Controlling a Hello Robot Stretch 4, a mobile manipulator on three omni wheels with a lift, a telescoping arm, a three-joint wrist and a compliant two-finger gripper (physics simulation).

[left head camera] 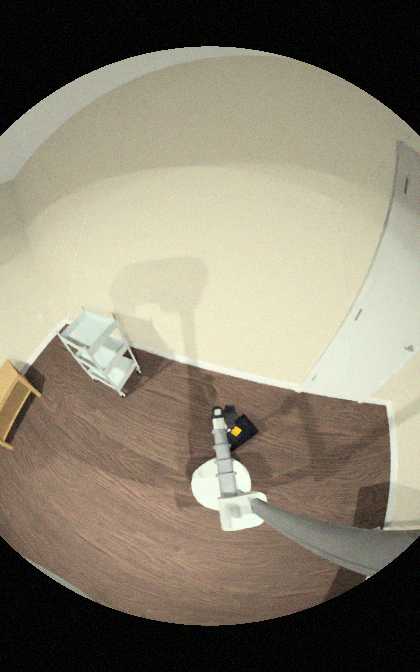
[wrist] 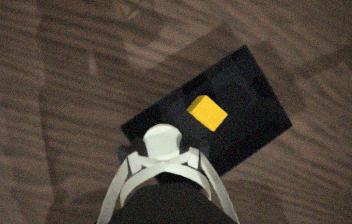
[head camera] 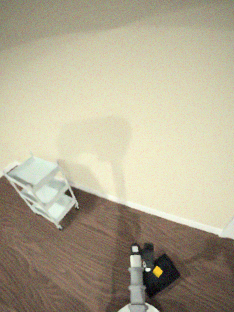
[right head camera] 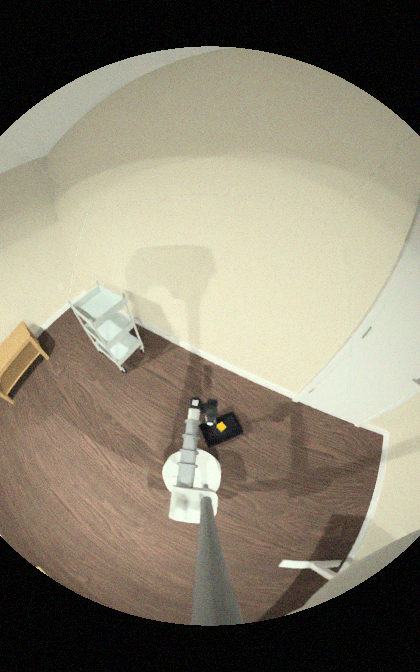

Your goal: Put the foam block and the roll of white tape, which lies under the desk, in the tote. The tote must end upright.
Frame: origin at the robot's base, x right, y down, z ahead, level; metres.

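Seen in the pictures: gripper, fingertip midpoint: (wrist: 163,147) (head camera: 147,268).
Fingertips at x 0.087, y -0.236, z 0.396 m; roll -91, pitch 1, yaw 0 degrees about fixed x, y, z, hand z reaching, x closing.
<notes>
Offsets run from my fingertips to a thing's middle.
The black tote {dx +0.095, dy +0.213, dz -0.007 m} (head camera: 170,278) (left head camera: 250,426) (right head camera: 234,421) (wrist: 257,107) stands upright on the floor beside the arm. The yellow foam block {dx +0.096, dy +0.215, dz +0.019 m} (head camera: 158,271) (left head camera: 236,431) (right head camera: 221,426) (wrist: 210,114) lies inside it. My gripper (wrist: 163,147) is shut on the roll of white tape {dx +0.000, dy -0.007, dz +0.003 m} (right head camera: 210,423) (wrist: 162,140), a pale rounded shape between the fingertips. In the wrist view, the tape and fingertips overlap the tote's lower-left edge; their height above it is hard to tell. The fingers hide part of that edge. The desk cannot be made out clearly.
A white three-tier cart (head camera: 35,170) (left head camera: 91,327) (right head camera: 101,302) stands by the wall at left. A wooden piece of furniture (left head camera: 15,387) (right head camera: 20,350) is farther left. A white door (left head camera: 372,310) (right head camera: 375,345) is at right. A white foot-like bar (right head camera: 305,564) lies at lower right.
</notes>
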